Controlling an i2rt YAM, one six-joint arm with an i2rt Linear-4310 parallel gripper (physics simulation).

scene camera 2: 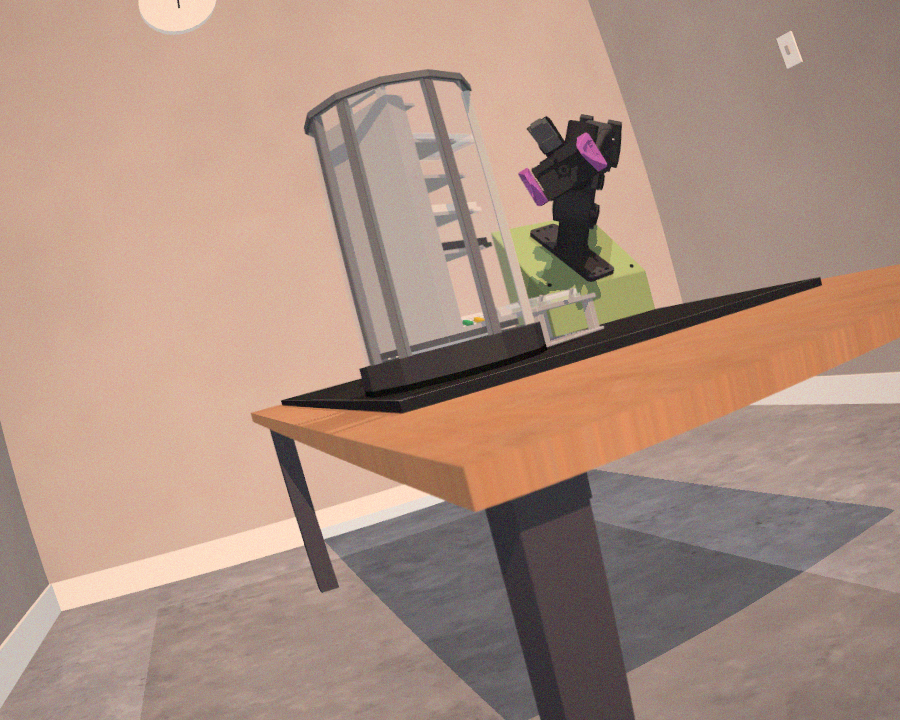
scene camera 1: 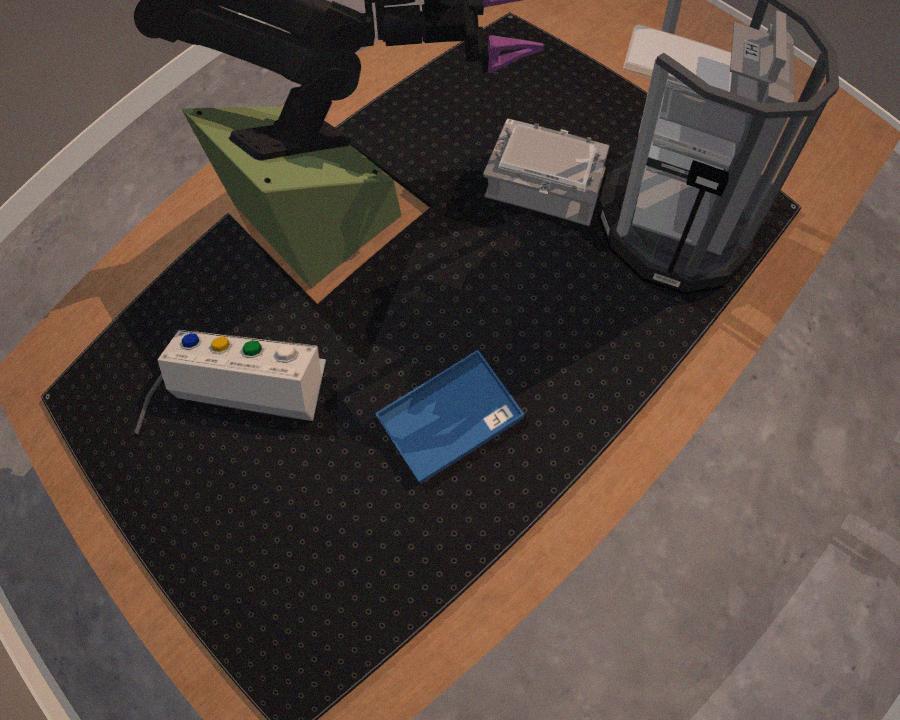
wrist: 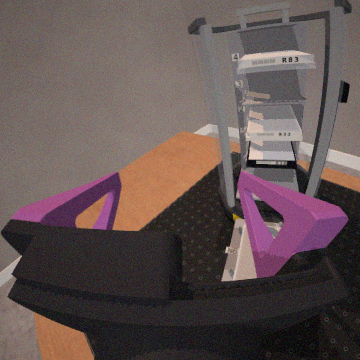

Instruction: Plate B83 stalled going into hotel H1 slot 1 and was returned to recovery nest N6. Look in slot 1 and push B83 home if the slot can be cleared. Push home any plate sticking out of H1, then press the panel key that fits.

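Frame: origin at the arm's base, x back, y right, z up, level; millimetres.
Seen in the pictures: gripper, fingertip midpoint: (scene camera 2: 554, 165) (scene camera 1: 538, 20) (wrist: 179, 177); arm's base at its link origin: (scene camera 2: 571, 253) (scene camera 1: 291, 140).
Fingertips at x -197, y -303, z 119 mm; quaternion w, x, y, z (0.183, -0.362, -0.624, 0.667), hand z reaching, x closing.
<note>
Pixels of each thing's top centre, then the offset from my fingertips to it. "*": a spot on its surface instead. Level surfaces: height alone.
- Hotel H1 at its top centre: (scene camera 1: 745, 23) (scene camera 2: 382, 93) dy -17, dx -263, dz +142 mm
- B33 at its top centre: (scene camera 1: 691, 122) (wrist: 271, 116) dy -10, dx -239, dz -44 mm
- pale plate at its top centre: (scene camera 1: 548, 152) (scene camera 2: 535, 298) (wrist: 263, 256) dy +57, dx -66, dz -196 mm
- nest N6 at its top centre: (scene camera 1: 548, 151) (scene camera 2: 534, 297) (wrist: 263, 256) dy +57, dx -66, dz -194 mm
- panel at its top centre: (scene camera 1: 226, 357) (scene camera 2: 462, 316) dy +575, dx +56, dz -186 mm
- blue tray at its top centre: (scene camera 1: 449, 414) dy +433, dx -195, dz -253 mm
- black mat at its surface level: dz -270 mm
- black tag at a spot on its surface: (scene camera 1: 707, 178) * dy +101, dx -307, dz +3 mm
- white flat object at a spot on its surface: (scene camera 1: 653, 54) * dy +25, dx -181, dz +63 mm
Hotel H1 (scene camera 1: 651, 127) (scene camera 2: 376, 240) (wrist: 215, 110) stands upright. In the wrist view, plate R83 (wrist: 287, 60) is at slot 4, and a white plate that seems to read B33 (wrist: 275, 134) is lower down. Below it is a black, labelled piece (wrist: 272, 163) (scene camera 2: 465, 244), which reaches out past the shelves above in scene camera 2. A pale plate (scene camera 1: 549, 153) lies on nest N6 (scene camera 1: 536, 193) (wrist: 232, 265); its label is unreadable. The panel (scene camera 1: 236, 386) has blue, yellow, green and white keys. My gripper (scene camera 2: 562, 169) (wrist: 179, 177) is open and empty, in the air apart from H1.
A blue tray (scene camera 1: 457, 386) marked LF lies on the black mat (scene camera 1: 420, 570). The green arm base (scene camera 1: 300, 180) (scene camera 2: 623, 289) stands beside N6. A black tag (scene camera 1: 707, 178) on a rod is at H1's side. A white flat object (scene camera 1: 653, 54) lies behind H1.
</note>
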